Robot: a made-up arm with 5 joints.
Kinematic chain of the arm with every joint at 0, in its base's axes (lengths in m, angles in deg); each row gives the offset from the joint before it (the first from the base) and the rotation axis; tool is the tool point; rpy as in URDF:
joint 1: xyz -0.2 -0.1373 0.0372 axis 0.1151 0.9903 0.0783
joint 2: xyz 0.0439 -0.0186 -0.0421 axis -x
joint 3: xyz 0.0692 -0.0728 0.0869 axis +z
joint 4: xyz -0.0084 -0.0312 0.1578 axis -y
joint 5: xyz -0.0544 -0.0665 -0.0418 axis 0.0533 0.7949 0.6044
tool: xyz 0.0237 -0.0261 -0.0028 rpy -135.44 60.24 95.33
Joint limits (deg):
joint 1: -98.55..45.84
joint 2: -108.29..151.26
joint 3: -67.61..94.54
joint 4: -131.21..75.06
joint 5: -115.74..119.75
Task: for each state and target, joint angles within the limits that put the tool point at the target. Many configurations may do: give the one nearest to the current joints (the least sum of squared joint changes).
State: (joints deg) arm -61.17 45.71 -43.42 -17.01 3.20
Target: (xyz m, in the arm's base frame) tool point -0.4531 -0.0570 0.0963
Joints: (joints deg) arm -85.67 47.02 -5.94 -49.29 -17.68
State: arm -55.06 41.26 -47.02 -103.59 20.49
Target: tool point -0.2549 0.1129 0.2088
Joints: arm -35.10 78.16 -17.07 -127.16 18.78
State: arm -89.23 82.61 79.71 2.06 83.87
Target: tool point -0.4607 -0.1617 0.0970
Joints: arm -98.55 32.65 32.61 -31.54 99.02
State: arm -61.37 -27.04 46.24 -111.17 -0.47
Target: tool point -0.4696 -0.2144 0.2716
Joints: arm -83.68 9.95 55.15 -119.04 -3.94
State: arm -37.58 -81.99 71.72 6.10 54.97
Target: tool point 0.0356 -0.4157 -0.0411
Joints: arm -25.43 -80.62 67.48 -43.55 50.11
